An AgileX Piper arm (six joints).
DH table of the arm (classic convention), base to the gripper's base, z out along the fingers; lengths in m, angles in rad. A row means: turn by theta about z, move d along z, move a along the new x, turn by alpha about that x. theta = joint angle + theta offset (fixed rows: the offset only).
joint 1: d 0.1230; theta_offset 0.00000; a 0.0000; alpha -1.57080
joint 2: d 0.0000; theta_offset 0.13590; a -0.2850; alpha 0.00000
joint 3: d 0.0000; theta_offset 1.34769; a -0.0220; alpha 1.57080
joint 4: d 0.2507; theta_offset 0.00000; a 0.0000; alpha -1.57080
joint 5: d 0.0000; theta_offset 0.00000; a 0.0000; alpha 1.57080
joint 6: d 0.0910; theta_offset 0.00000; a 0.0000; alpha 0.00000
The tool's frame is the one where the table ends.
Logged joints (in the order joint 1, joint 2, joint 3, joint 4, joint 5, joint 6), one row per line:
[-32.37 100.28 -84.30 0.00 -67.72 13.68]
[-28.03 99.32 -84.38 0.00 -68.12 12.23]
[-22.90 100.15 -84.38 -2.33 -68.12 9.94]
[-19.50 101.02 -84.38 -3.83 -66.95 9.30]
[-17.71 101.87 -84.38 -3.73 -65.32 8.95]
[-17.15 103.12 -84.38 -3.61 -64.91 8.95]
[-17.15 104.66 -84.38 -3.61 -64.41 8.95]
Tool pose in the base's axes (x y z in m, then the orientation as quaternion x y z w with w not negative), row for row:
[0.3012 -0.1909 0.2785 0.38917 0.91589 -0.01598 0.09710]
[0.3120 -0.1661 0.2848 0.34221 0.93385 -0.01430 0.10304]
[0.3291 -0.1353 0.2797 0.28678 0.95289 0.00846 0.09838]
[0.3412 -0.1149 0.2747 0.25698 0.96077 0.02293 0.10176]
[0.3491 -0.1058 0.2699 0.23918 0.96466 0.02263 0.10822]
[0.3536 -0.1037 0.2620 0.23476 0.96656 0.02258 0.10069]
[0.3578 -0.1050 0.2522 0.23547 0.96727 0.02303 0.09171]
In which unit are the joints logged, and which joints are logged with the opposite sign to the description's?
The joints are logged in degrees. Opposite sign: joint 4, joint 5.
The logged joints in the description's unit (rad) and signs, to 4 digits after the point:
[-0.5650 1.7502 -1.4713 0.0000 1.1819 0.2388]
[-0.4892 1.7335 -1.4727 0.0000 1.1889 0.2135]
[-0.3997 1.7479 -1.4727 0.0407 1.1889 0.1735]
[-0.3403 1.7631 -1.4727 0.0668 1.1685 0.1623]
[-0.3091 1.7780 -1.4727 0.0651 1.1400 0.1562]
[-0.2993 1.7998 -1.4727 0.0630 1.1329 0.1562]
[-0.2993 1.8267 -1.4727 0.0630 1.1242 0.1562]

